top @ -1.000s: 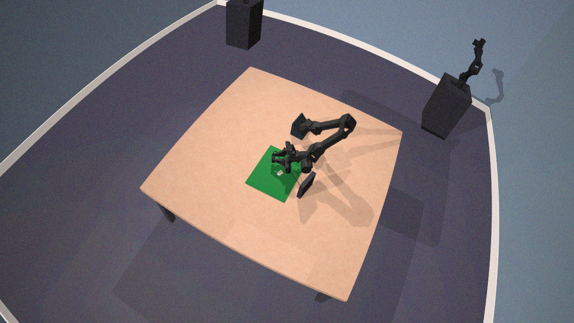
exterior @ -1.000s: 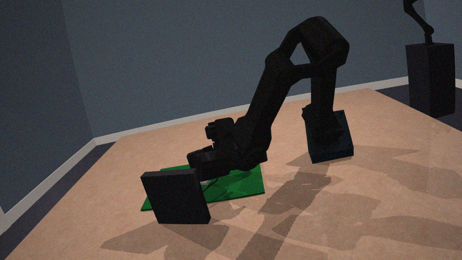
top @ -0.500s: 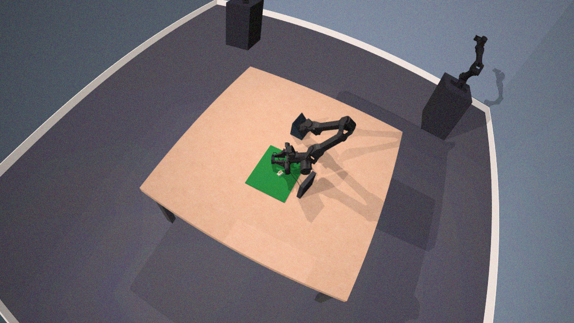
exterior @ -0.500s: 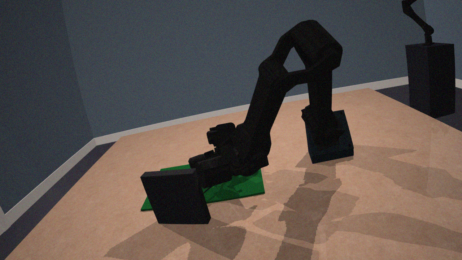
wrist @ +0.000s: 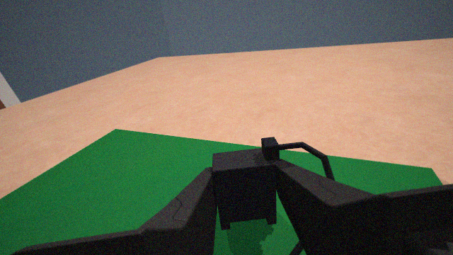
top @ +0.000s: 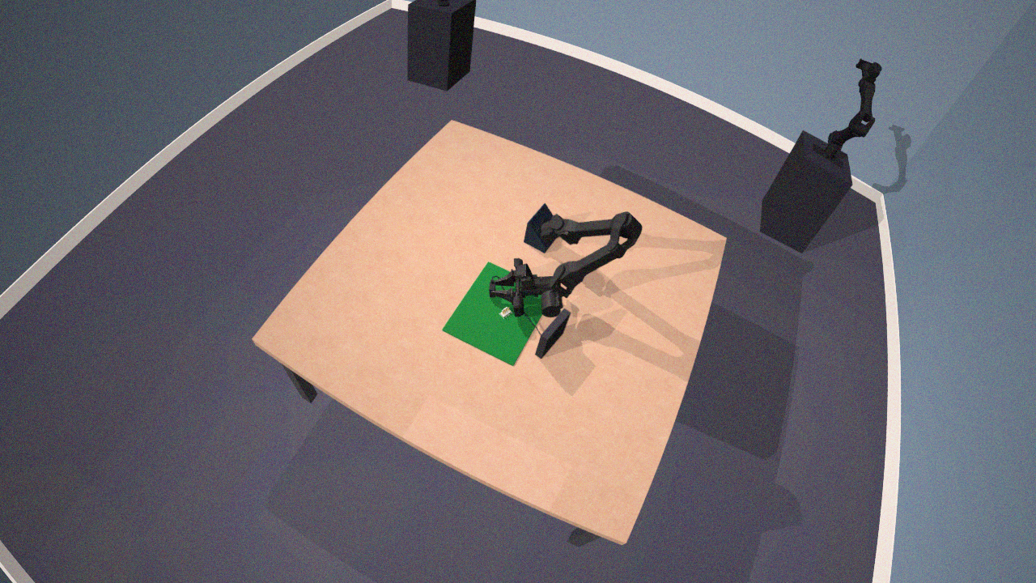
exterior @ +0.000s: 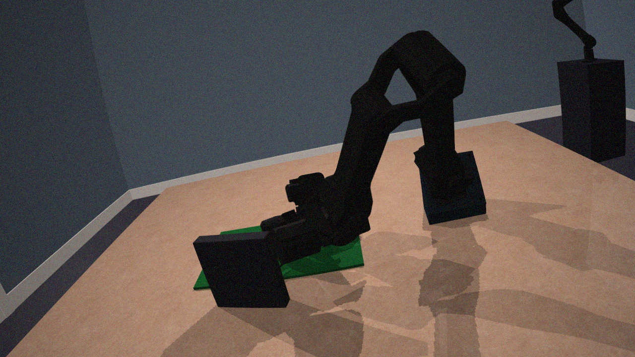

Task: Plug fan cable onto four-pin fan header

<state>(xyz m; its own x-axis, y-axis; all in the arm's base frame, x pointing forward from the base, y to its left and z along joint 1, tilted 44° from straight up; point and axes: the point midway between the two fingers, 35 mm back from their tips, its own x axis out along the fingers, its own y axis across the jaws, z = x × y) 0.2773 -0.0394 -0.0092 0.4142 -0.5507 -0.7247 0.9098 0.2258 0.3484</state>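
Now: the black plug 1 cm below my gripper tip. Round my gripper tip: dark fan (8 cm ahead, 23 cm to the left, 2 cm above); then green board (4 cm ahead, 5 cm to the left, 5 cm below).
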